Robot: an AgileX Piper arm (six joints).
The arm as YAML. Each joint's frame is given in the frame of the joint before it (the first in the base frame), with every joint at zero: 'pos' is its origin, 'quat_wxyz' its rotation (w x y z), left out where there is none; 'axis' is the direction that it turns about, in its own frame. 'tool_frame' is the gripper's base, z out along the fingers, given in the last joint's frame.
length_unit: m
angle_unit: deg
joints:
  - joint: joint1
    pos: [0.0, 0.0, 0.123]
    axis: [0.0, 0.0, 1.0]
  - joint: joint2
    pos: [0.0, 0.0, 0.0]
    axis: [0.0, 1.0, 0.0]
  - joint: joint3
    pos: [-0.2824, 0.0, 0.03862]
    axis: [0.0, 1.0, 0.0]
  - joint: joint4
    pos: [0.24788, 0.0, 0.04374]
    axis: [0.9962, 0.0, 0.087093]
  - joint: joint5
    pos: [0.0, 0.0, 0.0]
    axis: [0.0, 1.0, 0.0]
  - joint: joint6
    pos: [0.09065, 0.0, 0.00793]
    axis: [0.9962, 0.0, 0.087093]
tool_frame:
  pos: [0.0, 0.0, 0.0]
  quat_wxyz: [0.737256, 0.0, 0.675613, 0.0]
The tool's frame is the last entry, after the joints.
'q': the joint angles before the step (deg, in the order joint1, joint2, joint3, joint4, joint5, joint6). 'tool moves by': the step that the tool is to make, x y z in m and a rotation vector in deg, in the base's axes. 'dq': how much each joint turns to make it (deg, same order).
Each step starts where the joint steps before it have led.
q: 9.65 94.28 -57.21 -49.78 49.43 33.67
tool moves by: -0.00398 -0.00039 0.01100 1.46 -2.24 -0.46
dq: -0.16 -2.20 0.00 1.07 -0.38 0.00
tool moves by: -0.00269 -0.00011 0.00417 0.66 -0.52 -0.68
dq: 0.00 -0.91 0.00 0.83 0.42 0.00
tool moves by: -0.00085 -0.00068 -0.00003 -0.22 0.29 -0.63
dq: 0.00 0.00 0.00 0.00 0.68 0.25
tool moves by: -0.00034 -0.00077 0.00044 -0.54 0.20 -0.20
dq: 0.00 0.00 -0.03 -0.38 0.52 0.05
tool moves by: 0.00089 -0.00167 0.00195 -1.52 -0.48 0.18
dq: 0.00 0.00 -0.09 -1.87 0.37 0.64
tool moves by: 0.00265 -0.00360 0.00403 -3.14 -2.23 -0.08
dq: 0.00 0.05 -0.01 -4.95 0.33 3.12
